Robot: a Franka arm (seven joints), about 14 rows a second.
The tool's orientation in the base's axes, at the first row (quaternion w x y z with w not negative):
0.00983, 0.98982, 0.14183, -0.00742
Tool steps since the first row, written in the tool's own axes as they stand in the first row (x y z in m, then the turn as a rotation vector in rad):
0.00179, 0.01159, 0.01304, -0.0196, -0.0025, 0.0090
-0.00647, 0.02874, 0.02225, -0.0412, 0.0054, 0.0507
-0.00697, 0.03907, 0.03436, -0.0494, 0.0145, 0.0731
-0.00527, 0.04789, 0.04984, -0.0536, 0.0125, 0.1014
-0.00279, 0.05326, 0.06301, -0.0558, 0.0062, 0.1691
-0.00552, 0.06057, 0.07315, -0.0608, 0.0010, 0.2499
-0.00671, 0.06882, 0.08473, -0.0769, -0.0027, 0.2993
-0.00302, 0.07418, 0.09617, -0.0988, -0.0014, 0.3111
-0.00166, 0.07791, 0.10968, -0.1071, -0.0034, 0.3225
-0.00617, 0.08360, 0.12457, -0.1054, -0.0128, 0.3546
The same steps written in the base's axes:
0.00482, -0.01090, -0.01287, -0.0196, -0.0033, -0.0087
0.00160, -0.02987, -0.02163, -0.0386, -0.0178, -0.0499
0.00388, -0.04019, -0.03355, -0.0442, -0.0294, -0.0720
0.00780, -0.04851, -0.04890, -0.0491, -0.0292, -0.1002
0.01153, -0.05325, -0.06202, -0.0538, -0.0253, -0.1680
0.01085, -0.06125, -0.07198, -0.0610, -0.0234, -0.2487
0.01188, -0.06975, -0.08339, -0.0781, -0.0254, -0.2979
0.01680, -0.07410, -0.09480, -0.0989, -0.0331, -0.3093
0.01899, -0.07759, -0.10827, -0.1076, -0.0337, -0.3206
0.01608, -0.08464, -0.12297, -0.1090, -0.0249, -0.3529

